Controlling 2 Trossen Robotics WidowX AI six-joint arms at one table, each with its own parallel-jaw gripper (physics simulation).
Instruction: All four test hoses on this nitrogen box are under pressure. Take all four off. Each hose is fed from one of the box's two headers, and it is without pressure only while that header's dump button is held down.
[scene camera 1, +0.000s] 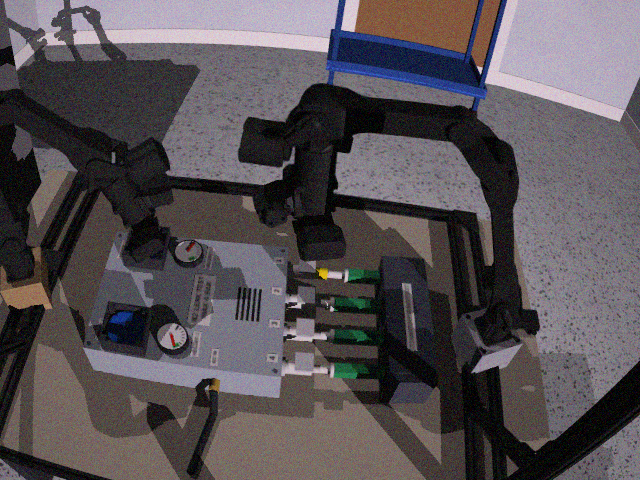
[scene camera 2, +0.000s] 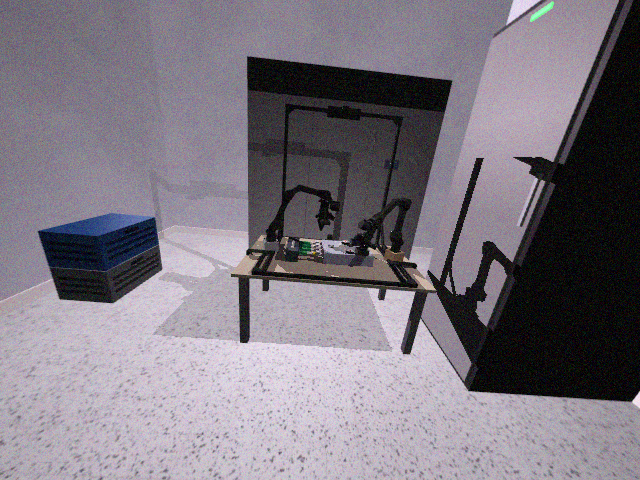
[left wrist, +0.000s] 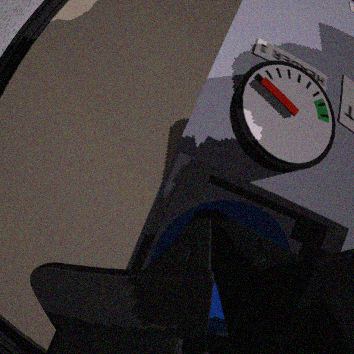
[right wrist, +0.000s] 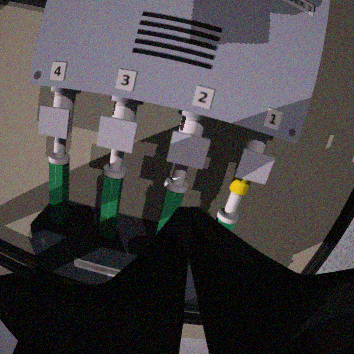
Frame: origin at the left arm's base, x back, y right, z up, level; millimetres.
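Seen in the pictures: left gripper, fingertip midpoint: (scene camera 2: 359, 253) (left wrist: 206, 218); right gripper, fingertip midpoint: (scene camera 2: 320, 230) (right wrist: 186, 216); left arm's base at its link origin: (scene camera 1: 20, 268) (scene camera 2: 395, 250); right arm's base at its link origin: (scene camera 1: 493, 329) (scene camera 2: 270, 240).
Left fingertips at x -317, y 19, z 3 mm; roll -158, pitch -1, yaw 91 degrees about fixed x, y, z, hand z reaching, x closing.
Note:
Offsets run from my left fingertips to a thing's top centre. "*": to the spot under its first point.
The grey nitrogen box (scene camera 1: 237, 343) (right wrist: 105, 70) (scene camera 2: 339, 251) lies on the table. Four green hoses are plugged into its right side: hose 1 @(* dx -354, dy +162, dz -22 mm) (scene camera 1: 363, 274) (right wrist: 239, 187) with a yellow ring, hose 2 @(* dx -308, dy +218, dz -22 mm) (scene camera 1: 353, 303) (right wrist: 170, 205), hose 3 @(* dx -285, dy +283, dz -22 mm) (scene camera 1: 356, 335) (right wrist: 110, 200) and hose 4 @(* dx -245, dy +346, dz -22 mm) (scene camera 1: 349, 370) (right wrist: 57, 182). My left gripper (scene camera 1: 147, 250) (left wrist: 206, 218) is shut and empty, its tips pressed onto the far blue dump button @(dx +28, dy +10, dz -1 mm) (left wrist: 246, 214). The gauge @(* dx -49, dy +46, dz +8 mm) (scene camera 1: 187, 252) (left wrist: 284, 116) beside it has its needle away from the green mark. My right gripper (scene camera 1: 320, 248) (right wrist: 186, 216) is shut and empty, just behind hose 1's coupling.
A second blue dump button @(dx +101, dy +185, dz +9 mm) (scene camera 1: 120, 326) and gauge (scene camera 1: 171, 336) sit at the box's near left. A dark block @(* dx -381, dy +281, dz -6 mm) (scene camera 1: 406, 314) holds the hoses' far ends. A black hose with a yellow band @(* dx -18, dy +301, dz -39 mm) (scene camera 1: 210, 386) leaves the box's front. Black frame rails (scene camera 1: 461, 219) edge the table.

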